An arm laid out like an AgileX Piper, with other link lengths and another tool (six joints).
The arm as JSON. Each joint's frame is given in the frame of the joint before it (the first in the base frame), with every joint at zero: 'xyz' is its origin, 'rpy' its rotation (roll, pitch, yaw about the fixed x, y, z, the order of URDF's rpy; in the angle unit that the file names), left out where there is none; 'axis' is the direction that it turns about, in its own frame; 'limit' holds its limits. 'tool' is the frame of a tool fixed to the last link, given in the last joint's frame.
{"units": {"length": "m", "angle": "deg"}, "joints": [
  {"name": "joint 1", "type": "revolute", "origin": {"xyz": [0.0, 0.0, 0.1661]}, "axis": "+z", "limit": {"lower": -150.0, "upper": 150.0}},
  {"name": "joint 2", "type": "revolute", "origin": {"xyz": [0.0, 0.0, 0.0]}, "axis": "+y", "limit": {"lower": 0.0, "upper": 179.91}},
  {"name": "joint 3", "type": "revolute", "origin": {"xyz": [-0.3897, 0.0, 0.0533]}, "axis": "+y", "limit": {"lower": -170.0, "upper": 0.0}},
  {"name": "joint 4", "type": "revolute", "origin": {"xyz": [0.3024, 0.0, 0.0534]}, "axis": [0.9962, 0.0, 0.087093], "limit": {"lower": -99.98, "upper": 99.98}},
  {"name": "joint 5", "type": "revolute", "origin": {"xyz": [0.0, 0.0, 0.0]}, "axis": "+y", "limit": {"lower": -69.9, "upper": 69.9}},
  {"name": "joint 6", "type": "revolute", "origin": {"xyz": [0.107, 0.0, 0.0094]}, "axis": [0.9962, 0.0, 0.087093], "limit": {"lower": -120.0, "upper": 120.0}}
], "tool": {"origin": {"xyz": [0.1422, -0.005, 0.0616], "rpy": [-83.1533, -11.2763, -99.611]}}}
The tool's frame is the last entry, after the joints.
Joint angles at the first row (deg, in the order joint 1, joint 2, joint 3, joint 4, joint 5, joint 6):
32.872 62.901 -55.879 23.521 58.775 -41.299
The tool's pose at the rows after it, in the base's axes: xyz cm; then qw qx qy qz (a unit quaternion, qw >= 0):
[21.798 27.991 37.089 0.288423 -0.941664 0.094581 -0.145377]
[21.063 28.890 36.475 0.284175 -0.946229 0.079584 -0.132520]
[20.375 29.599 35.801 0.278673 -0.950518 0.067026 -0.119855]
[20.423 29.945 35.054 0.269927 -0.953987 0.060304 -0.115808]
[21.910 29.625 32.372 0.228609 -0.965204 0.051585 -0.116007]
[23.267 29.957 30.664 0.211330 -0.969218 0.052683 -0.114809]
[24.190 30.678 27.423 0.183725 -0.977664 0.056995 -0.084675]
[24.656 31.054 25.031 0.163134 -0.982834 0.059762 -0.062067]
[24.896 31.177 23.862 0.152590 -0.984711 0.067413 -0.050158]
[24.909 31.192 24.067 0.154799 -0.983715 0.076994 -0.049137]
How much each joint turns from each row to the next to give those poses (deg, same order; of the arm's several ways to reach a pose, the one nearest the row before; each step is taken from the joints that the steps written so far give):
1.947 1.076 0.000 0.000 0.527 0.001
1.887 1.041 -0.106 0.001 0.336 -0.002
1.563 0.966 0.000 0.000 0.421 0.000
0.755 1.085 0.000 -0.664 -0.128 0.001
-0.002 3.350 -0.001 -3.810 -0.107 -0.001
-0.102 2.833 0.000 -1.292 -1.405 0.002
-0.001 5.007 0.000 0.000 -0.208 -0.001
0.000 3.568 0.001 0.001 0.000 0.000
0.001 1.712 -0.001 -0.001 0.000 0.741
-0.001 -0.269 0.001 0.259 0.000 1.011

